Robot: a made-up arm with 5 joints.
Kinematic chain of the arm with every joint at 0, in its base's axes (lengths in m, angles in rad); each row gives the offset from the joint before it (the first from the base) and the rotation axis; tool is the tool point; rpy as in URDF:
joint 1: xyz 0 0 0.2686 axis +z
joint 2: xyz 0 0 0 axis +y
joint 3: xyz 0.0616 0 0.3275 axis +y
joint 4: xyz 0.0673 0 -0.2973 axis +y
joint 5: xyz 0.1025 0 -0.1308 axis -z
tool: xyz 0 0 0 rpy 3.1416 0 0
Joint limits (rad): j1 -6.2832..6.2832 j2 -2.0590..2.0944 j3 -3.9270..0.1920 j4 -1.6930..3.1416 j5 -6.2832..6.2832
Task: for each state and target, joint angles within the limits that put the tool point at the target. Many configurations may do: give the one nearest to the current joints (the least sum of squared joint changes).
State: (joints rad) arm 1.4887 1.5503 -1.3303 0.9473 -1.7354
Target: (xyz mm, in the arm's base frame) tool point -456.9 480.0 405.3
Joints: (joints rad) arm 2.3315 0.5208 -1.7623 0.8673 -1.7354
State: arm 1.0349 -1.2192 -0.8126 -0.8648 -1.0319
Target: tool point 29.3 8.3 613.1
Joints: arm 0.2760 -1.2919 -0.1577 -0.8758 -1.0319
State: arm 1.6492 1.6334 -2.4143 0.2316 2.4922
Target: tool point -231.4 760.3 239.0
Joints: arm 1.8662 1.3696 -2.5056 0.0516 2.4922
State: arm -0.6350 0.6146 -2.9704 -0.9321 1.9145
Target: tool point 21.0 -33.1 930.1
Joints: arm -1.0054 0.2887 -3.0738 -0.8738 1.9145
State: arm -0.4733 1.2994 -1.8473 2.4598 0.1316
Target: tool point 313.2 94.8 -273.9
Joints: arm 0.2939 1.9063 -2.2272 1.7869 0.1316
